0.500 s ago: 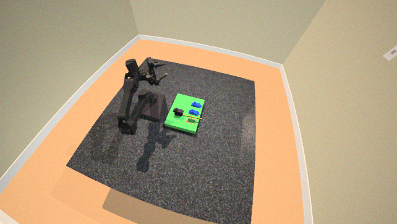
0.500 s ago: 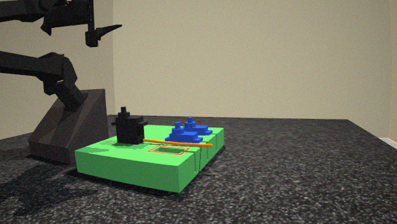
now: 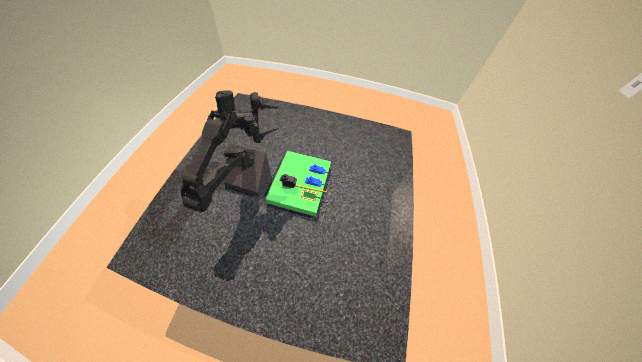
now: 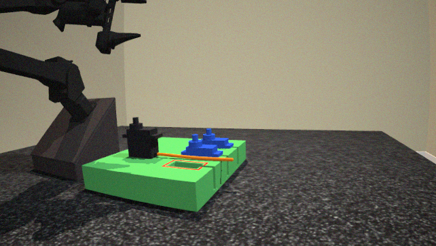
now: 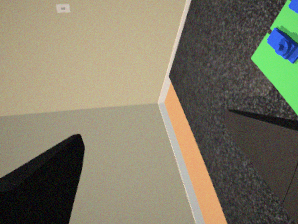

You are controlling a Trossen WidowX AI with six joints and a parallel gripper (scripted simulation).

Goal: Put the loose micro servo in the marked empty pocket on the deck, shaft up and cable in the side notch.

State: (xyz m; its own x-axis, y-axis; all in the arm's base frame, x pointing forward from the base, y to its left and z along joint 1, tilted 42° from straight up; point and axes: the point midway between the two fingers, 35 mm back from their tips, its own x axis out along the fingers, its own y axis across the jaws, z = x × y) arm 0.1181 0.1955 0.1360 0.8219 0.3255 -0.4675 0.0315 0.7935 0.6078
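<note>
Right now the green deck is 6 cm ahead of my gripper tip, 5 cm to the right of it and 34 cm below it.
</note>
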